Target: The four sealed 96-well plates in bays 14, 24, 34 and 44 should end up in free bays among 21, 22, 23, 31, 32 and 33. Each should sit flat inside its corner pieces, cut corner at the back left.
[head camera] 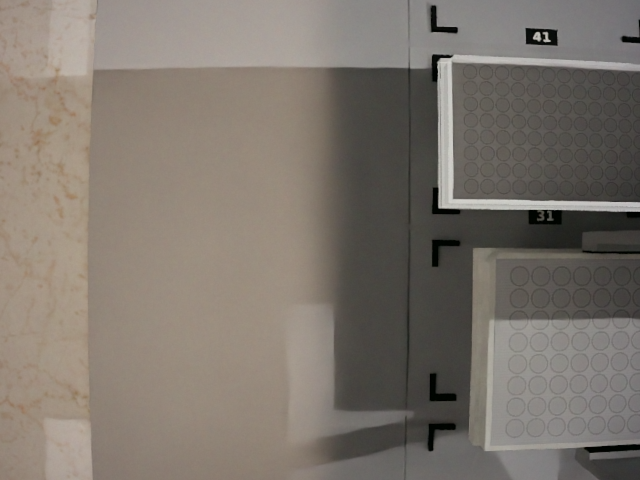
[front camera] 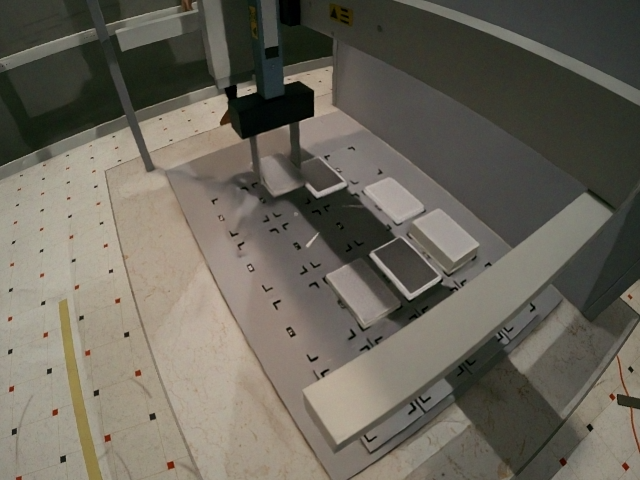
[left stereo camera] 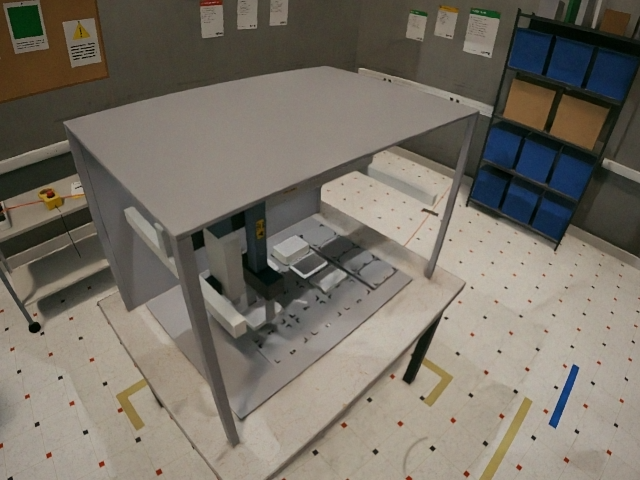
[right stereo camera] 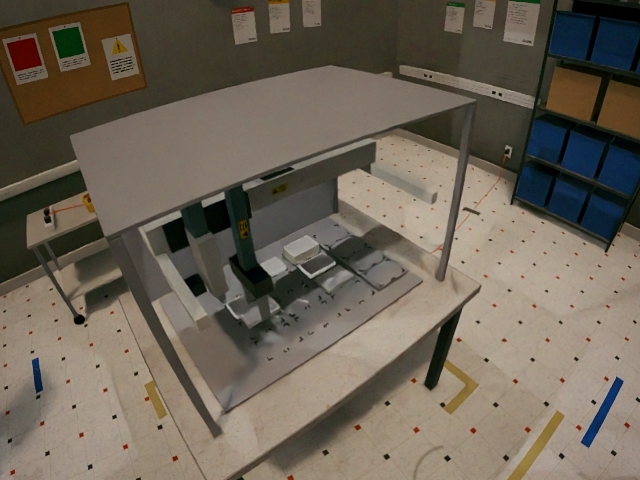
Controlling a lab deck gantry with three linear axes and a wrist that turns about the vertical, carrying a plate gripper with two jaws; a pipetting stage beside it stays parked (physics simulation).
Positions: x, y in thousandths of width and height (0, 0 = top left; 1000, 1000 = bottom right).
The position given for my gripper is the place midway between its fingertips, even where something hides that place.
My gripper shows in the head camera view (966, 722), in the front camera view (435, 359), in the left stereo camera view (409, 651) and in the right stereo camera view (404, 647).
